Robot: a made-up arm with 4 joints.
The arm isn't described. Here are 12 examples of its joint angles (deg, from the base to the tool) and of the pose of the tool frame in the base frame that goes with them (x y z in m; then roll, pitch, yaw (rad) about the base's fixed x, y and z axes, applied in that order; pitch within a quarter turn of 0, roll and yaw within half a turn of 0).
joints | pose
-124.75 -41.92 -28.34 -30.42 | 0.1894 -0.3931 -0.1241 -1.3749 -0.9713 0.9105
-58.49 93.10 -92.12 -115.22 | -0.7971 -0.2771 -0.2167 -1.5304 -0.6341 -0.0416
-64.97 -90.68 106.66 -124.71 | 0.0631 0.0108 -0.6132 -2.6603 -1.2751 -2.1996
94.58 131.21 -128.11 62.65 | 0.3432 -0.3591 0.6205 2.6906 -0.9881 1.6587
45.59 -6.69 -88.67 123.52 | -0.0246 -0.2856 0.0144 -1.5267 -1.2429 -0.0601
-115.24 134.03 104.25 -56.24 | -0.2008 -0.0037 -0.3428 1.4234 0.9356 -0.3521
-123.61 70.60 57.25 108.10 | -0.2520 -0.0007 -0.4034 3.1035 -1.0183 -1.3695
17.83 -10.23 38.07 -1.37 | -0.3368 -0.1593 0.1794 0.6743 0.4749 0.0212
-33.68 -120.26 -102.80 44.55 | -0.4590 -0.3103 -0.1884 -1.5886 0.7350 0.2111
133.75 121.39 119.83 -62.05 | 0.4930 0.0601 0.1264 2.2629 -0.7053 -0.6151
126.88 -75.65 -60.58 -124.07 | -0.1918 -0.4161 0.4077 -2.1043 -0.4688 0.4736
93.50 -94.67 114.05 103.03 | -0.3220 -0.1426 0.4049 0.7036 -1.0133 0.8488
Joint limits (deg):
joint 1: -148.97..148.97
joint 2: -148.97..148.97
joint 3: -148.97..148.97
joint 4: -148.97..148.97
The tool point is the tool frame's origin. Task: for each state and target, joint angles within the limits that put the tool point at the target. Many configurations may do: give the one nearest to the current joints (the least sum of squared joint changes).
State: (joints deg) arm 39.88 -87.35 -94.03 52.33
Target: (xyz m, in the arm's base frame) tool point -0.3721 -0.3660 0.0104
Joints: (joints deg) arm 12.22 -62.79 -126.20 73.88
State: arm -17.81 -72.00 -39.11 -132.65
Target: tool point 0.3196 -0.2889 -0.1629
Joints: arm -62.79 -83.11 -89.90 -147.72
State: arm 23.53 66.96 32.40 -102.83
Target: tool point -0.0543 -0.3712 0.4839
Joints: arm -2.05 77.47 36.41 -93.22
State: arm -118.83 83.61 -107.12 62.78
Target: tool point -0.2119 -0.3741 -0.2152
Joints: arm -114.67 68.74 -132.39 77.03
